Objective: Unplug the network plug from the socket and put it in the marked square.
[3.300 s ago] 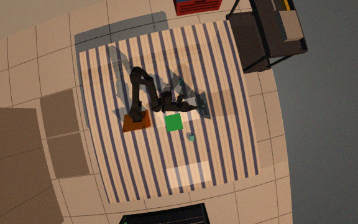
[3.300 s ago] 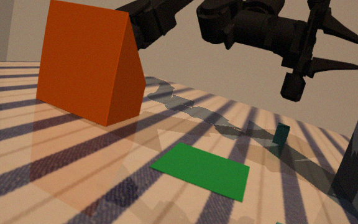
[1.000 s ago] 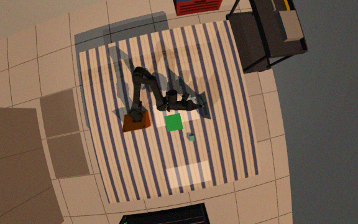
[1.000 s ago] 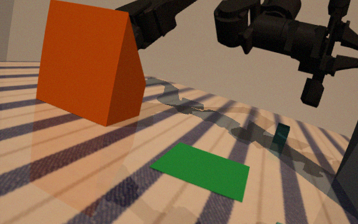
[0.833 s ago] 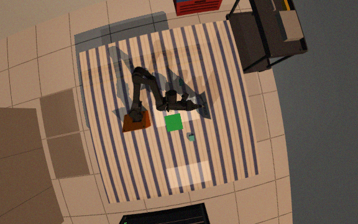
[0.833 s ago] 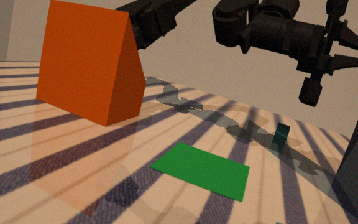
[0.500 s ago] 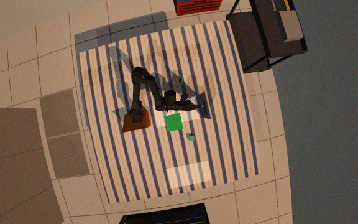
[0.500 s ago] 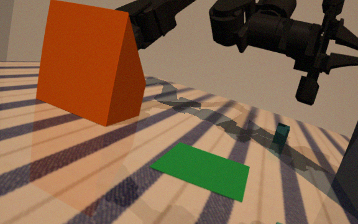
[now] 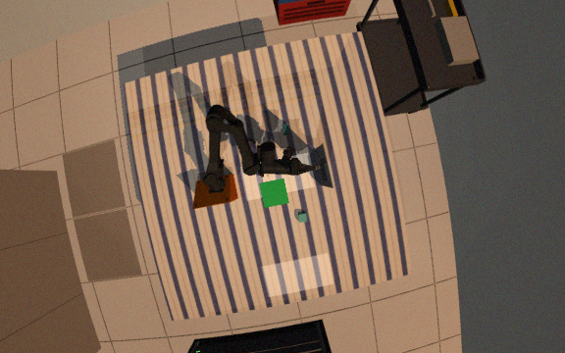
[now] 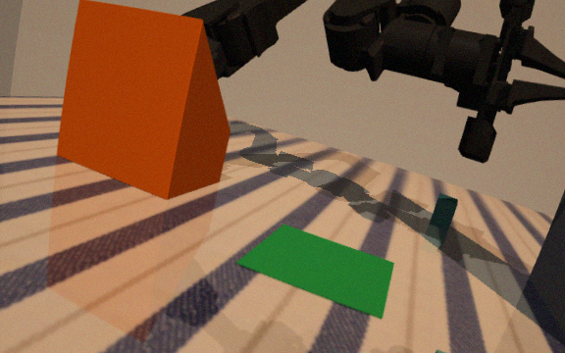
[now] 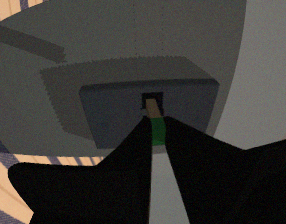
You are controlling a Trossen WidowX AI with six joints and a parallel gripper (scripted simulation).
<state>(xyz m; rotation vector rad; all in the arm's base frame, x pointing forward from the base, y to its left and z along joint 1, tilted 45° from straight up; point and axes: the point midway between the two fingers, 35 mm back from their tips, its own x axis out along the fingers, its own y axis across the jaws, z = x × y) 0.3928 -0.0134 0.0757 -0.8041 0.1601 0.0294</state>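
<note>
My gripper tip is now 18 cm past the green marked square, 10 cm to the left of it and 21 cm above it. The rest, counted from my gripper tip: network plug 1 cm ahead; dark upright panel 5 cm ahead, 1 cm to the right, 8 cm below.
</note>
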